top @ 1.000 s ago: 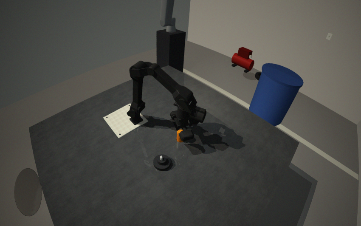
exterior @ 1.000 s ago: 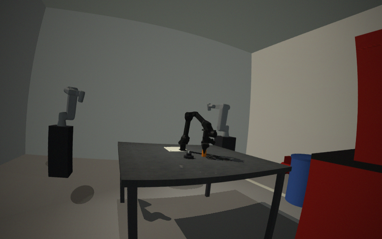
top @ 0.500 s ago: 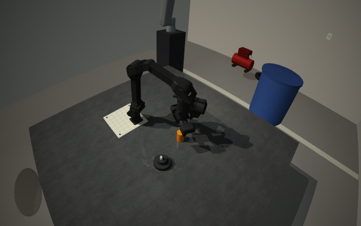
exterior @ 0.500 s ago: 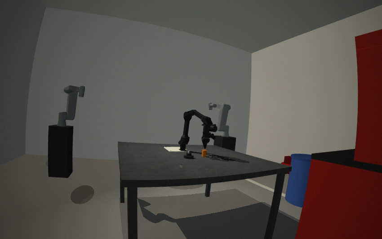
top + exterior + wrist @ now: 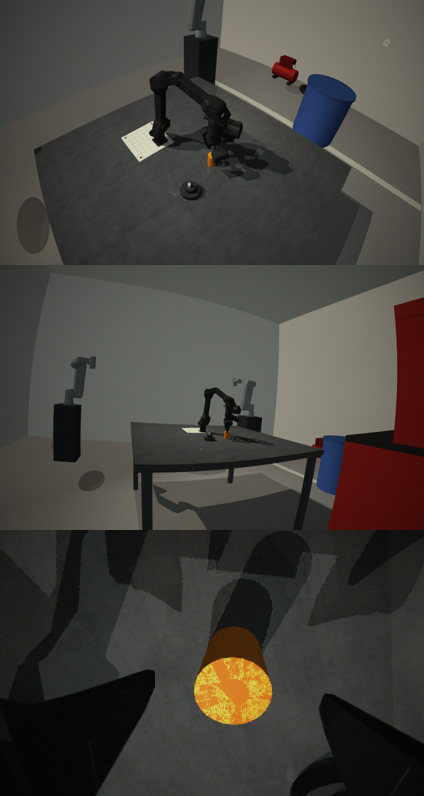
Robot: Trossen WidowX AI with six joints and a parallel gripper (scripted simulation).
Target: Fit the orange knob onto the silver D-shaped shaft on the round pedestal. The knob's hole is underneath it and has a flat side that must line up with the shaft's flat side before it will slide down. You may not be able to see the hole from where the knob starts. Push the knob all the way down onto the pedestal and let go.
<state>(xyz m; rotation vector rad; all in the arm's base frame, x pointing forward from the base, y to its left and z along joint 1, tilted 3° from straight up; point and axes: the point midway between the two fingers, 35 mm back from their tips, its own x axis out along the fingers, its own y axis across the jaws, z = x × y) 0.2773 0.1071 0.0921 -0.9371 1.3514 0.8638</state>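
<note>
My gripper tip is now 10 mm above the orange knob. From my gripper tip the other things lie so: round black pedestal 170 mm to the right, 50 mm ahead, 30 mm below.
</note>
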